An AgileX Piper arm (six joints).
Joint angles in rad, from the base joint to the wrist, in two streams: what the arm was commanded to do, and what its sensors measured. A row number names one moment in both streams.
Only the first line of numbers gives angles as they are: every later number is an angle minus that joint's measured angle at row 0.
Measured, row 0:
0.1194, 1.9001, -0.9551, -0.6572, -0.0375, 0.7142
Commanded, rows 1 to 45:
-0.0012, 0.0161, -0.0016, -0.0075, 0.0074, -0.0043
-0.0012, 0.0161, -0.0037, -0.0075, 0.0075, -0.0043
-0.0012, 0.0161, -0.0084, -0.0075, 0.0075, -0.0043
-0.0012, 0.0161, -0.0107, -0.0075, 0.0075, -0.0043
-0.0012, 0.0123, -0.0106, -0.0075, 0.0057, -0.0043
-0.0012, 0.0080, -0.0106, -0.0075, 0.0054, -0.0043
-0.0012, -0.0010, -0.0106, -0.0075, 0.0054, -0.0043
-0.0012, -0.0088, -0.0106, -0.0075, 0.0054, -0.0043
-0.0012, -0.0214, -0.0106, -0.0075, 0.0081, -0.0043
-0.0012, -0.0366, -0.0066, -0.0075, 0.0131, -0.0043
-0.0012, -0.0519, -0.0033, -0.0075, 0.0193, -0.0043
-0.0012, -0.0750, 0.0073, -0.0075, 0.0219, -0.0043
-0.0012, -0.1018, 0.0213, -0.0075, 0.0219, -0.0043
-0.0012, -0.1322, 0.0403, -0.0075, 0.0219, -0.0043
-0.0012, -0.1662, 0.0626, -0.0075, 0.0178, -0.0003
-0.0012, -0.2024, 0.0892, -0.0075, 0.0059, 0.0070
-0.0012, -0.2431, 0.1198, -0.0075, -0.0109, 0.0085
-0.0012, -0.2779, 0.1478, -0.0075, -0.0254, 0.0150
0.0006, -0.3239, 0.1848, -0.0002, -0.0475, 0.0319
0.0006, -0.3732, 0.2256, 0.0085, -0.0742, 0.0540
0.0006, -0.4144, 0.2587, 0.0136, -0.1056, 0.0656
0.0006, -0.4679, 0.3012, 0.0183, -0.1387, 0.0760
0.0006, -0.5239, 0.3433, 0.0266, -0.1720, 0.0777
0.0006, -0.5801, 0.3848, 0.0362, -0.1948, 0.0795
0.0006, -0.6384, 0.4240, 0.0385, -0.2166, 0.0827
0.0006, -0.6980, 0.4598, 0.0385, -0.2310, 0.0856
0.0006, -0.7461, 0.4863, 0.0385, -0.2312, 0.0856
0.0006, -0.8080, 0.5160, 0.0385, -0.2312, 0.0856
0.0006, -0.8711, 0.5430, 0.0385, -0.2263, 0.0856
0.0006, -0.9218, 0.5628, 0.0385, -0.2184, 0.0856
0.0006, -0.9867, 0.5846, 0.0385, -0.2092, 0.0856
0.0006, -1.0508, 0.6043, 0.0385, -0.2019, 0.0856
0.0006, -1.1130, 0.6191, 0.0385, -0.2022, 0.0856
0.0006, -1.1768, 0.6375, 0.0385, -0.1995, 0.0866
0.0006, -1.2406, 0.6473, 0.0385, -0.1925, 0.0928
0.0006, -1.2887, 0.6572, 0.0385, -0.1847, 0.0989
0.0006, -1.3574, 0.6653, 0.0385, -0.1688, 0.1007
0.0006, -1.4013, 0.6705, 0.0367, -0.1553, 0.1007
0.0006, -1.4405, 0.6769, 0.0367, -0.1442, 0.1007
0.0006, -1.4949, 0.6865, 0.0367, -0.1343, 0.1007
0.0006, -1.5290, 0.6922, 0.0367, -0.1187, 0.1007
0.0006, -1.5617, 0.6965, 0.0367, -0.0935, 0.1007
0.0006, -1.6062, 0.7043, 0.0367, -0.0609, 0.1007
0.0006, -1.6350, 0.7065, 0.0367, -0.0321, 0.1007
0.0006, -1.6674, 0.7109, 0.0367, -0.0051, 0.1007
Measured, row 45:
0.0000, -1.5525, 0.6894, 0.0318, -0.1067, 0.0957
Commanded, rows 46 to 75:
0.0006, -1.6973, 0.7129, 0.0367, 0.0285, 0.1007
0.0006, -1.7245, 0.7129, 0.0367, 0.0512, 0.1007
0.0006, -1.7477, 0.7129, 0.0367, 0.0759, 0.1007
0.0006, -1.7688, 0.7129, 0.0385, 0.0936, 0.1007
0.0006, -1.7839, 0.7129, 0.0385, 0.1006, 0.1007
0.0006, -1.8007, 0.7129, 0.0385, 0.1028, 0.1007
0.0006, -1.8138, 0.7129, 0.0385, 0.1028, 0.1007
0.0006, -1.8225, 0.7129, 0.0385, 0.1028, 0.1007
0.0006, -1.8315, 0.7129, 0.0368, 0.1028, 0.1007
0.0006, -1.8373, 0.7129, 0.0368, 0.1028, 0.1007
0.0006, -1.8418, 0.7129, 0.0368, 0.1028, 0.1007
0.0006, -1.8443, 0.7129, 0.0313, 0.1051, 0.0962
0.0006, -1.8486, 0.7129, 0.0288, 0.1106, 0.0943
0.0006, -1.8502, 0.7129, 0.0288, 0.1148, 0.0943
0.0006, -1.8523, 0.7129, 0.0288, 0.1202, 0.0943
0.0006, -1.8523, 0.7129, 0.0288, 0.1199, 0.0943
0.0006, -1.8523, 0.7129, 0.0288, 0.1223, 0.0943
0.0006, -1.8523, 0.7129, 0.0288, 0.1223, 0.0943
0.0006, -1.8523, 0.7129, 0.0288, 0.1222, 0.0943
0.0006, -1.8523, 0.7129, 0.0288, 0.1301, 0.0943
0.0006, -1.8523, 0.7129, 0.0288, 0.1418, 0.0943
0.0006, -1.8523, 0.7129, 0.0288, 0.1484, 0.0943
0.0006, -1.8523, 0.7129, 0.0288, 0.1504, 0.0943
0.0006, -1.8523, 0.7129, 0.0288, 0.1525, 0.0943
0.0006, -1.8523, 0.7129, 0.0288, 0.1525, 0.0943
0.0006, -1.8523, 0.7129, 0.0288, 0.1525, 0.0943
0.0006, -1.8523, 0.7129, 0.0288, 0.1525, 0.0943
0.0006, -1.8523, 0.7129, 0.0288, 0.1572, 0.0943
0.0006, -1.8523, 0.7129, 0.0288, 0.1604, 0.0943
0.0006, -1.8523, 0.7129, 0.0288, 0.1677, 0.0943
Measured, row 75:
0.0000, -1.8429, 0.7091, 0.0318, 0.1497, 0.0957
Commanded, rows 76 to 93:
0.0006, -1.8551, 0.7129, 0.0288, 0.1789, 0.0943
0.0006, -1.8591, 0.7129, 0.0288, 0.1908, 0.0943
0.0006, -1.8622, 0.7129, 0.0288, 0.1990, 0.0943
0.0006, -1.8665, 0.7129, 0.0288, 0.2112, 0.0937
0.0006, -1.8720, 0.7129, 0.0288, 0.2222, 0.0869
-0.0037, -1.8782, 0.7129, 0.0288, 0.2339, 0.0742
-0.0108, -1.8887, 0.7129, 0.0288, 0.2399, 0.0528
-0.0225, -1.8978, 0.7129, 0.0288, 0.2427, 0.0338
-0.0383, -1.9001, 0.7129, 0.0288, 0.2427, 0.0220
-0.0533, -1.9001, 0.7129, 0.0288, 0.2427, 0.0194
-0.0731, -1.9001, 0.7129, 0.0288, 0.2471, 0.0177
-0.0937, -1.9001, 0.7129, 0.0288, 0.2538, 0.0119
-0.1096, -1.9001, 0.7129, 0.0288, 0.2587, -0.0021
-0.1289, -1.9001, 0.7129, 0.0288, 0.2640, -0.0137
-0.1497, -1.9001, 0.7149, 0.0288, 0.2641, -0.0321
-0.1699, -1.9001, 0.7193, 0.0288, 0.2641, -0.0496
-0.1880, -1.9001, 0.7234, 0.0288, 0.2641, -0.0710
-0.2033, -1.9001, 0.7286, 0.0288, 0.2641, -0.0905
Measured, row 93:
-0.1379, -1.8945, 0.7091, 0.0318, 0.2541, -0.0142
